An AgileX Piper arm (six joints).
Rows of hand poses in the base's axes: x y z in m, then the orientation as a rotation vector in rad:
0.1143, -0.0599, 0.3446, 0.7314, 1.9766, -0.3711
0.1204, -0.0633, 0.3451, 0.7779, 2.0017, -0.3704
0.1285, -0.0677, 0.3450, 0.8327, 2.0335, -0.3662
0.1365, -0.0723, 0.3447, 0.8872, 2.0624, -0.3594
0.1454, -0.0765, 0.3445, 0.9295, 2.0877, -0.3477
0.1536, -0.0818, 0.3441, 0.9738, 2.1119, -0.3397
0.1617, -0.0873, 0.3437, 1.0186, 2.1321, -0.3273
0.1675, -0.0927, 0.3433, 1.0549, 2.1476, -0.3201
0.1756, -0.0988, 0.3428, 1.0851, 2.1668, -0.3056
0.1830, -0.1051, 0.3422, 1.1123, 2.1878, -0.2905
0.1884, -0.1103, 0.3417, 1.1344, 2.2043, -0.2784
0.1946, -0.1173, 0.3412, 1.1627, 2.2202, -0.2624
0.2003, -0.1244, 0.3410, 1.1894, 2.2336, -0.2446
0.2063, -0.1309, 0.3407, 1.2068, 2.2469, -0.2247
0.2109, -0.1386, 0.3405, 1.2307, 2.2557, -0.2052
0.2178, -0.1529, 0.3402, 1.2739, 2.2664, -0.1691
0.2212, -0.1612, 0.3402, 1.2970, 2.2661, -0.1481
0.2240, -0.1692, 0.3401, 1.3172, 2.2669, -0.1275
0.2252, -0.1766, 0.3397, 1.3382, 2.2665, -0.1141
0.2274, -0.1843, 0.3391, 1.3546, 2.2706, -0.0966
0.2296, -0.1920, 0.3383, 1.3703, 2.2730, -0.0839
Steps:
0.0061, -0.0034, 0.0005, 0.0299, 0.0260, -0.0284
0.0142, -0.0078, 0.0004, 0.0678, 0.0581, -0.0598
0.0222, -0.0124, 0.0001, 0.1060, 0.0873, -0.0901
0.0311, -0.0166, -0.0001, 0.1402, 0.1111, -0.1104
0.0393, -0.0219, -0.0005, 0.1726, 0.1357, -0.1335
0.0474, -0.0274, -0.0009, 0.2066, 0.1558, -0.1557
0.0532, -0.0328, -0.0013, 0.2320, 0.1727, -0.1748
0.0613, -0.0389, -0.0018, 0.2600, 0.1900, -0.1864
0.0687, -0.0452, -0.0024, 0.2874, 0.2086, -0.1953
0.0741, -0.0504, -0.0029, 0.3092, 0.2234, -0.2028
0.0803, -0.0574, -0.0034, 0.3360, 0.2378, -0.2129
0.0860, -0.0645, -0.0036, 0.3623, 0.2494, -0.2217
0.0920, -0.0710, -0.0039, 0.3856, 0.2589, -0.2236
0.0966, -0.0787, -0.0041, 0.4103, 0.2659, -0.2307
0.1035, -0.0930, -0.0044, 0.4541, 0.2742, -0.2440
0.1069, -0.1013, -0.0044, 0.4770, 0.2731, -0.2515
0.1097, -0.1093, -0.0045, 0.4986, 0.2727, -0.2570
0.1109, -0.1167, -0.0049, 0.5160, 0.2735, -0.2659
0.1131, -0.1244, -0.0055, 0.5349, 0.2764, -0.2696
0.1153, -0.1321, -0.0063, 0.5501, 0.2790, -0.2749

